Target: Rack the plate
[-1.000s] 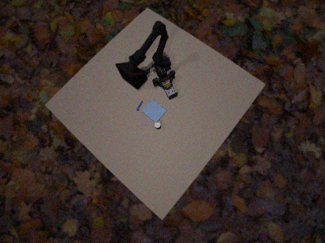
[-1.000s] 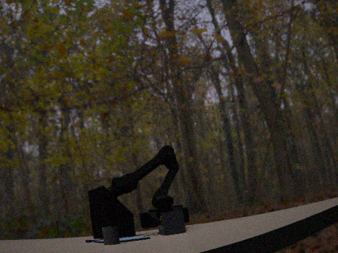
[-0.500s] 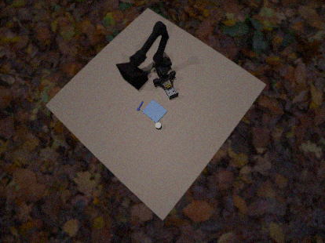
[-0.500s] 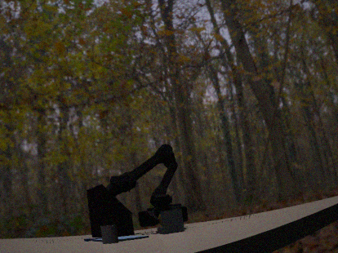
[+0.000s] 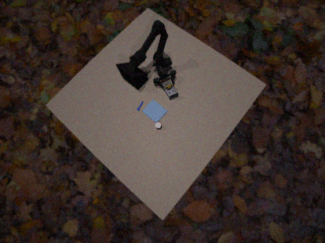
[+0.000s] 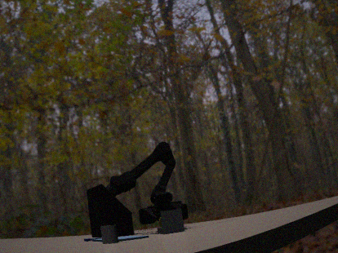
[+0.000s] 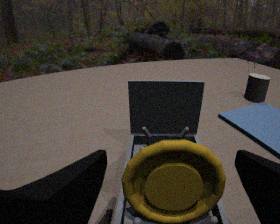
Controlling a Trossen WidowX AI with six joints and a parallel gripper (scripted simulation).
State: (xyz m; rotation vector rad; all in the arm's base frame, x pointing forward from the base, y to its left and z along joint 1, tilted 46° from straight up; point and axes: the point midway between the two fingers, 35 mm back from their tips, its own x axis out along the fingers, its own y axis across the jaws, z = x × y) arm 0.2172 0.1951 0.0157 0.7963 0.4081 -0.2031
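Now: the yellow plate 1 cm behind my gripper tip and 2 cm below it. From my gripper tip the other things lie so: blue spoon: 6 cm behind, 27 cm to the right, 5 cm below; light blue mat: 5 cm ahead, 21 cm to the right, 5 cm below; dish rack: 2 cm ahead, 1 cm to the right, 3 cm below.
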